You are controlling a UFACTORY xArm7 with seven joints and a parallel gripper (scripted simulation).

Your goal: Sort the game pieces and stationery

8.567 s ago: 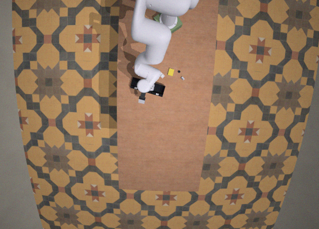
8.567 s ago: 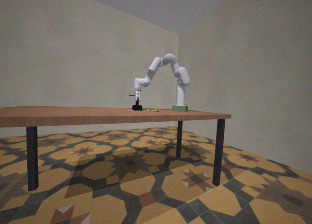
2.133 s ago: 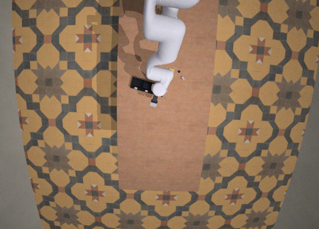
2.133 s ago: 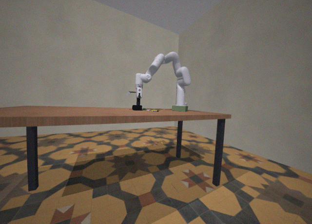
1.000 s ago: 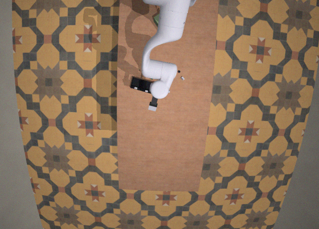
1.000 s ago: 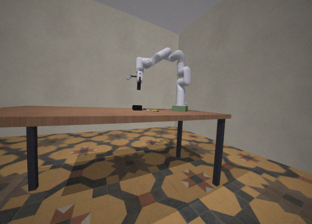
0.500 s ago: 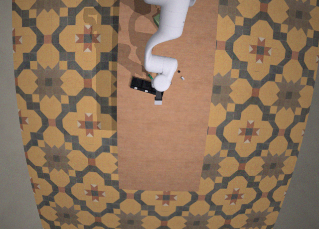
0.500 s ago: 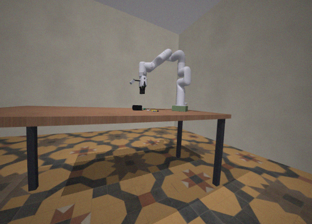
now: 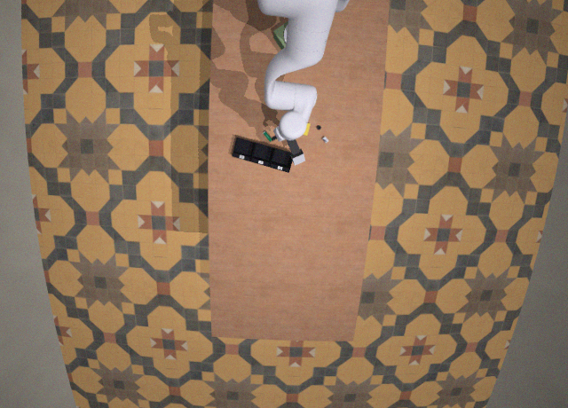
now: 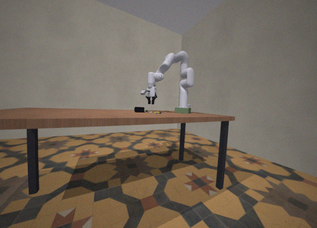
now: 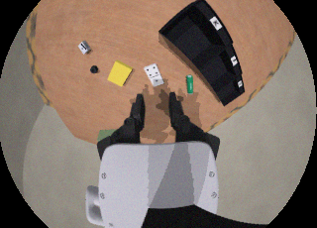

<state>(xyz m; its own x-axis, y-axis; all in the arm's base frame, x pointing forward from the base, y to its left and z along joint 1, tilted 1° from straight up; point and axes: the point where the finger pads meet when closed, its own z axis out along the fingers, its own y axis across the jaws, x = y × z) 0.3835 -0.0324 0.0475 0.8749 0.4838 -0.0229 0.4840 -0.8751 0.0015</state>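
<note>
The white piece lies 100 mm below my hand. From my hand the other things lie so: yellow block (30 mm behind, 70 mm to the left, 100 mm below); green piece (10 mm ahead, 80 mm to the right, 90 mm below); black triple bin (90 mm ahead, 100 mm to the right, 80 mm below).
</note>
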